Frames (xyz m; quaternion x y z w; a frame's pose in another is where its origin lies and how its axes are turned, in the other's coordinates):
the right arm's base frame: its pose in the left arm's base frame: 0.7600 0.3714 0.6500 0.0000 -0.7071 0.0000 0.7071
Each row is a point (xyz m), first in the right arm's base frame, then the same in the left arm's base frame.
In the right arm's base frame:
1: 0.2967 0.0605 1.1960
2: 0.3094 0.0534 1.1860
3: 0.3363 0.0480 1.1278
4: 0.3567 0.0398 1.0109
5: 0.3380 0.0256 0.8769
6: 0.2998 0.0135 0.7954
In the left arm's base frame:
1: -0.4360 0.4319 0.9467
2: -0.4260 0.4248 0.9594
3: -0.3678 0.4194 0.9863
4: -0.2509 0.4112 1.0067
5: -0.1169 0.3970 0.9880
6: -0.0354 0.3849 0.9498

